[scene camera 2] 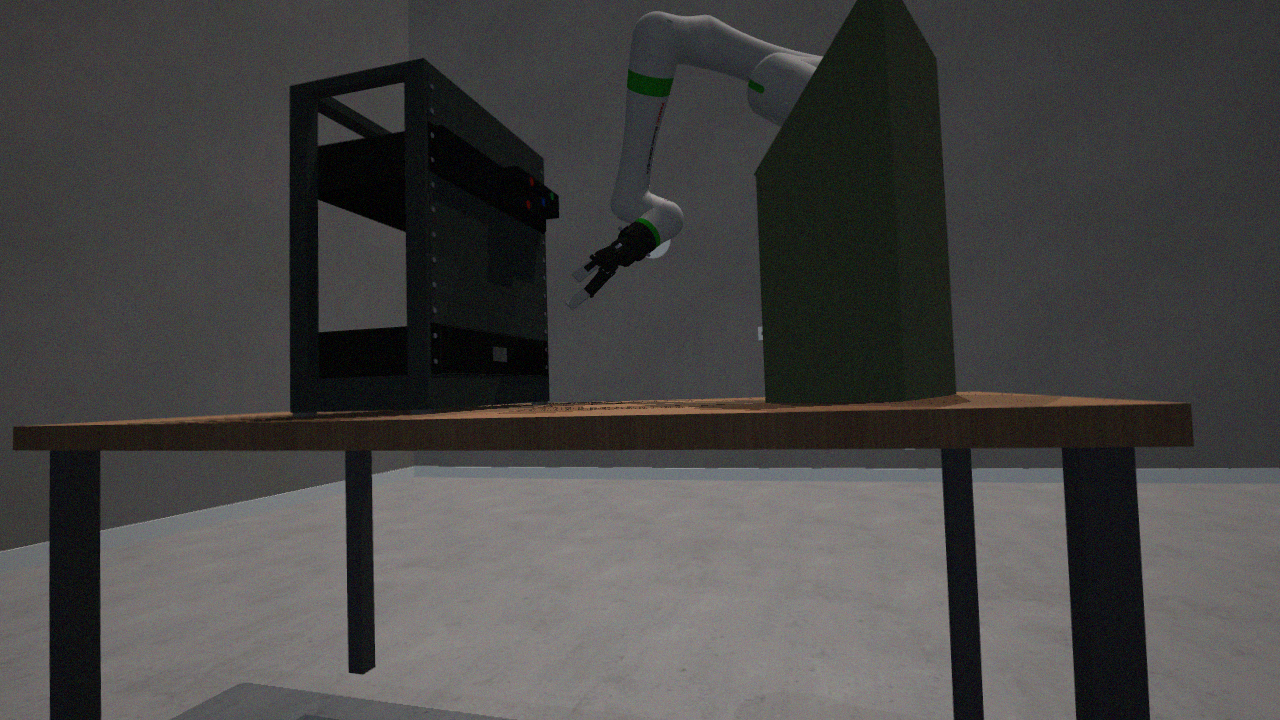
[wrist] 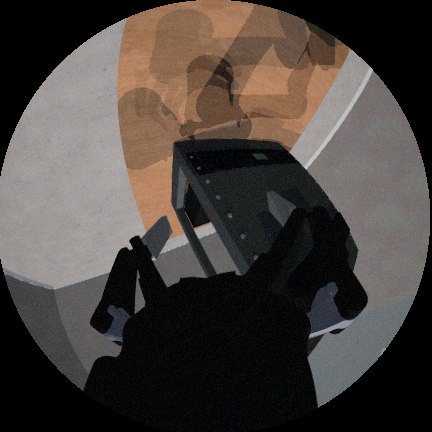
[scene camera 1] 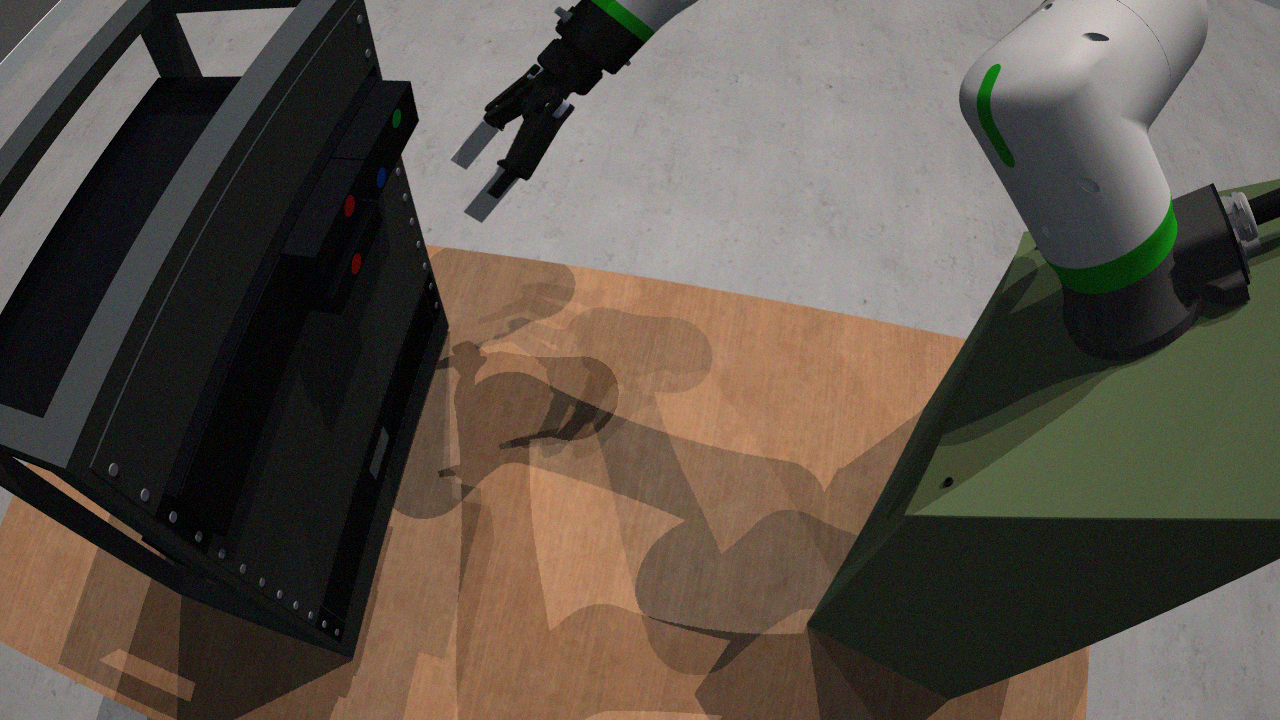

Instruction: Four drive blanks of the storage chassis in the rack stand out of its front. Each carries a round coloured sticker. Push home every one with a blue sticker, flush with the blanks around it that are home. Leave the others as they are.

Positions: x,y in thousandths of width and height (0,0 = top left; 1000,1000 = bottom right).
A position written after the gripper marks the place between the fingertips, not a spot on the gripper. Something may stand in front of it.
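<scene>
You can see the gripper in scene camera 1 (363,262), and the gripper is also there in scene camera 2 (447,408) and in the wrist view (501,492). There's a rack too, visible in the wrist view (527,416), in scene camera 1 (174,478) and in scene camera 2 (357,251).
</scene>
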